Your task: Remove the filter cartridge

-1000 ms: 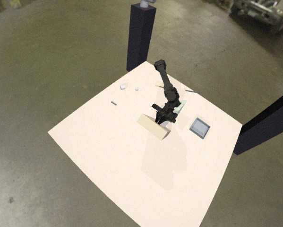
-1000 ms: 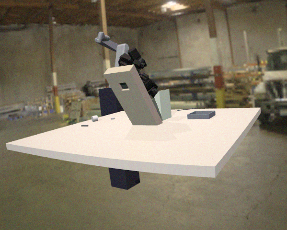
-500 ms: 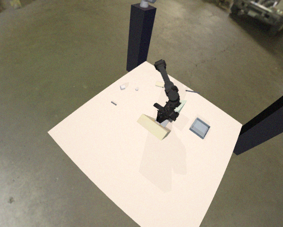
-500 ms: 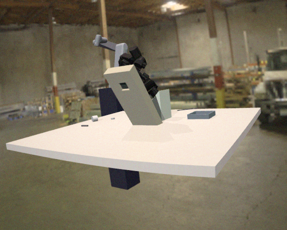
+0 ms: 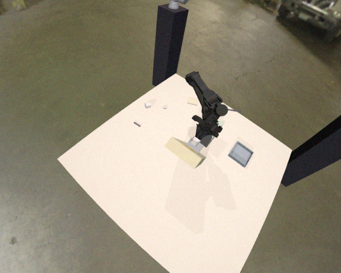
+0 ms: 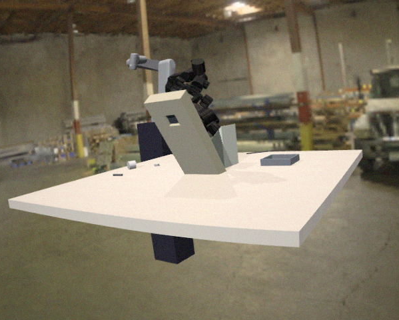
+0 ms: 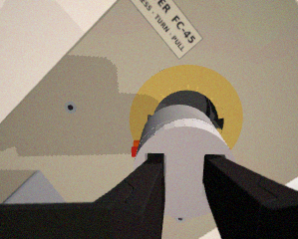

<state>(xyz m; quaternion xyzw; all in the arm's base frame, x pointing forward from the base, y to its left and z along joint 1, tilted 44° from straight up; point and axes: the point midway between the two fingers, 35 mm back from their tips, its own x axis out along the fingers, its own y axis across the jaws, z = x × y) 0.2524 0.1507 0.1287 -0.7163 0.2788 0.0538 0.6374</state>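
Right now the blue-grey tray is 370 mm behind my gripper tip, 310 mm below it and 250 mm to the left of it. Round my gripper tip: tan pad (510 mm behind, 330 mm to the right, 310 mm below); dark bar (470 mm to the right, 310 mm below, 10 mm ahead); tiny white piece (450 mm to the right, 310 mm below, 270 mm behind).
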